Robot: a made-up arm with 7 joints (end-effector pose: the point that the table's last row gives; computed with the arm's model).
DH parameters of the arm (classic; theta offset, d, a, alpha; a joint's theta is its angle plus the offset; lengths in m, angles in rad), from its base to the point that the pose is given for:
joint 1: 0 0.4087 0 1.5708
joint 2: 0 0.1 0 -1.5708
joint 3: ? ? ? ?
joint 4: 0 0.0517 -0.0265 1.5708
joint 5: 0 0.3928 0 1.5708
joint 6: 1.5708 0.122 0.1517 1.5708
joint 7: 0 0.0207 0 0
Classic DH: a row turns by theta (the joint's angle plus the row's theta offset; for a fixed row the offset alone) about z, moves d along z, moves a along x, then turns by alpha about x.
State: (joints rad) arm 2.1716 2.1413 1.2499 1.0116 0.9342 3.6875 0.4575
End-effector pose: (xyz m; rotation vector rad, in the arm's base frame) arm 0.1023 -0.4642 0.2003 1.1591 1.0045 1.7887
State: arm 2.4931 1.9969 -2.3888 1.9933 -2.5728 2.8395 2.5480
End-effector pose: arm 0.5007 0.1422 0.2007 -0.8108 0.1232 1.0884
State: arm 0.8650 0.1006 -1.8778 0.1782 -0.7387 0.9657 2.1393
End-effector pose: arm -0.0020 -0.0435 1.3735 0.3248 1.0935 -2.5563
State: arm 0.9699 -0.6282 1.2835 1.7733 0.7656 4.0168 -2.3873
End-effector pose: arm -0.0282 0.2402 0.5917 1.3156 0.6668 1.9225
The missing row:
joint 3: 0 0.4411 0.0124 -1.5708
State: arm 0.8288 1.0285 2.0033 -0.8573 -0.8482 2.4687 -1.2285
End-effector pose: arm 0.0619 -0.5572 0.7350 0.0416 1.8924 -1.1990
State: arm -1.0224 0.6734 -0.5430 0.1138 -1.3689 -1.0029 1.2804
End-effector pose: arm -0.4784 0.4649 1.0554 1.6424 2.3876 -0.8715
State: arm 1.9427 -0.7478 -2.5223 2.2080 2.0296 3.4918 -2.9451
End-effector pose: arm 0.2417 0.2250 0.6250 1.3511 -0.9751 -0.6711
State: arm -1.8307 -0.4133 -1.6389 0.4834 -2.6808 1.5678 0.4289
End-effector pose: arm -0.4864 -0.3952 1.0403 0.8123 0.1027 -2.5762
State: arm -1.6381 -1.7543 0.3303 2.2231 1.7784 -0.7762 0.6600
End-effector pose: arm 0.1976 -0.0534 0.1214 0.9907 0.1728 0.7714
